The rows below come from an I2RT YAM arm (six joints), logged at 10 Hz.
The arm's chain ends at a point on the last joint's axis. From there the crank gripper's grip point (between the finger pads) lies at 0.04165 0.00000 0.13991 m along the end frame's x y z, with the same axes.
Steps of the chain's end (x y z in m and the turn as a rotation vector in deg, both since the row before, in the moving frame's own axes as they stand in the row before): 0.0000, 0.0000, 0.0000, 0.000, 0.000, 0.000; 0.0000, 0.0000, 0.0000, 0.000, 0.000, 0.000; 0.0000, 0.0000, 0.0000, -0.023, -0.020, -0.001; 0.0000, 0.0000, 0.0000, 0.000, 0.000, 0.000; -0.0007, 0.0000, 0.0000, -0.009, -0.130, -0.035; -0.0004, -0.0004, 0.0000, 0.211, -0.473, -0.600; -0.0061, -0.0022, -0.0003, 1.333, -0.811, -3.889; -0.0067, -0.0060, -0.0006, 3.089, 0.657, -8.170
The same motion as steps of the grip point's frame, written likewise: 0.0000, 0.0000, 0.0000, 0.000, 0.000, 0.000; 0.0000, 0.0000, 0.0000, 0.000, 0.000, 0.000; 0.0000, 0.0001, 0.0000, -0.023, -0.020, -0.001; 0.0000, 0.0000, 0.0000, 0.000, 0.000, 0.000; -0.0010, 0.0000, 0.0001, -0.009, -0.130, -0.035; -0.0016, -0.0013, 0.0003, 0.211, -0.473, -0.600; -0.0083, -0.0082, 0.0002, 1.333, -0.811, -3.889; -0.0061, -0.0195, -0.0014, 3.089, 0.657, -8.170
